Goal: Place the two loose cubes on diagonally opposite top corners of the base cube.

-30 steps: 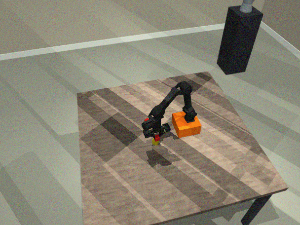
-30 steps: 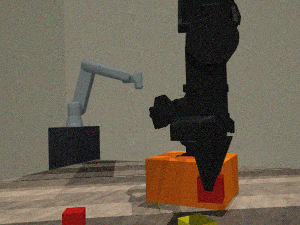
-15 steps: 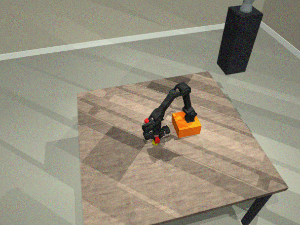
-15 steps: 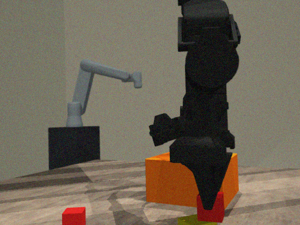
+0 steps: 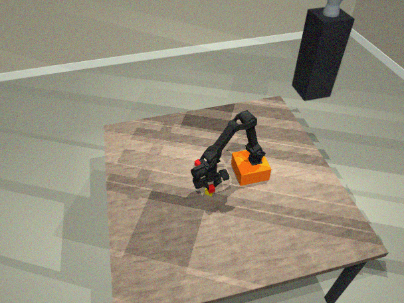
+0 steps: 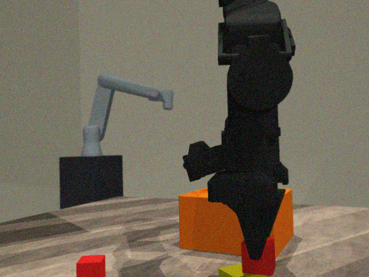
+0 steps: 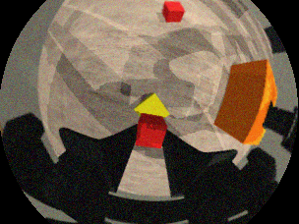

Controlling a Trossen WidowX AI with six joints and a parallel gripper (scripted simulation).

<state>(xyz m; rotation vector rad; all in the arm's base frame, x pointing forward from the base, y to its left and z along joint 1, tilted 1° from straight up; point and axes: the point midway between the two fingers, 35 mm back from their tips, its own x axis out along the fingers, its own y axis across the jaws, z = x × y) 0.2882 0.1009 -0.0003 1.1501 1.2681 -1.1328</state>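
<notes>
The red cube is 1 cm ahead of my gripper tip, 23 cm to the right of it and 4 cm below it.
</notes>
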